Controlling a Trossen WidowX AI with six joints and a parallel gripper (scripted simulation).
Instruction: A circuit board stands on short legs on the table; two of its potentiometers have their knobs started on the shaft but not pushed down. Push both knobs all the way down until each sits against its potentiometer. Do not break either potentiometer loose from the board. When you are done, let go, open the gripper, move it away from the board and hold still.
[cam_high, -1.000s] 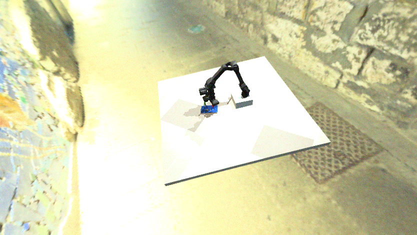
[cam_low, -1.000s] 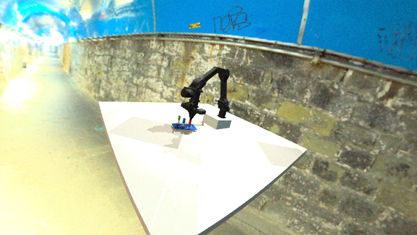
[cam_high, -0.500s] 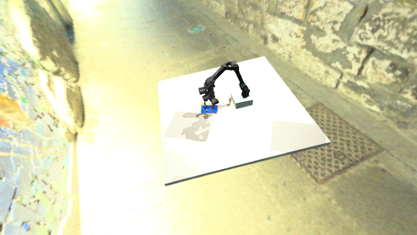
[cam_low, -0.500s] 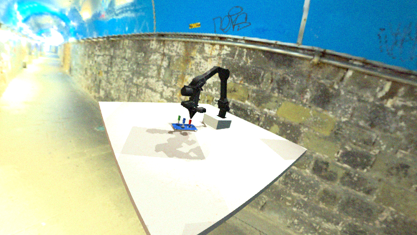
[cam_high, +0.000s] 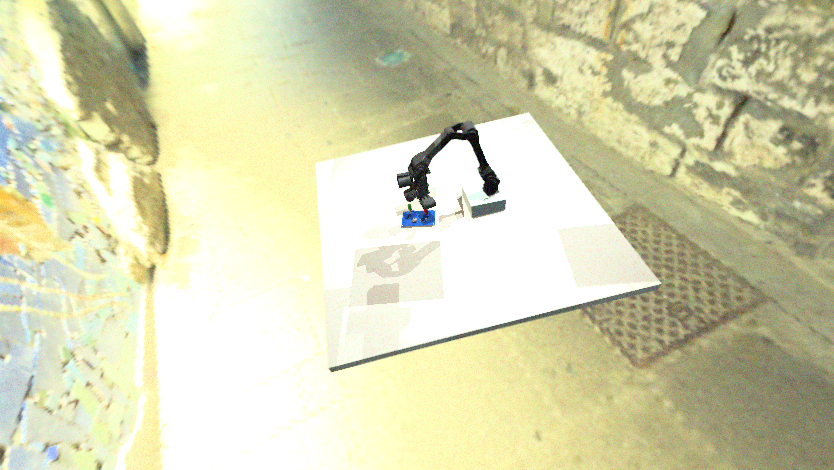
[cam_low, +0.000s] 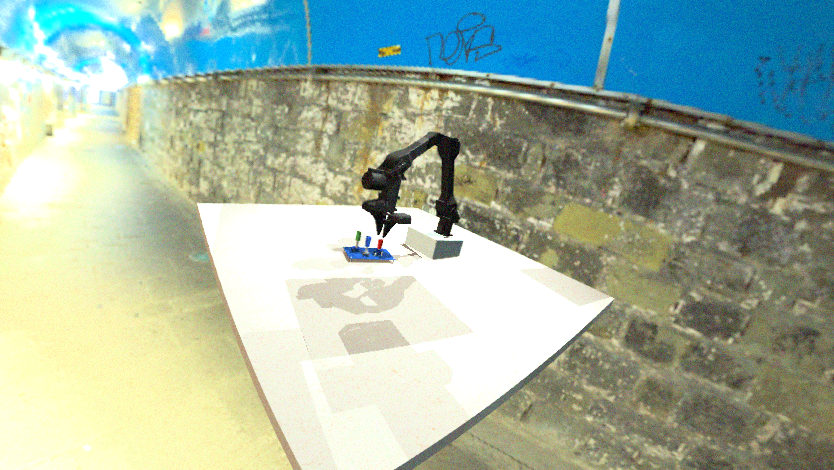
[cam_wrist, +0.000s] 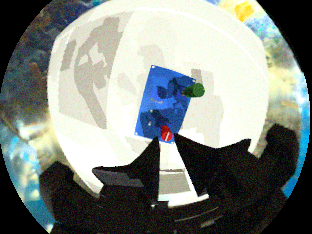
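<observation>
My gripper tip is now 3 cm above the red knob and 1 cm past it. From my gripper tip the other things lie so: blue knob (6 cm ahead, 1 cm below).
</observation>
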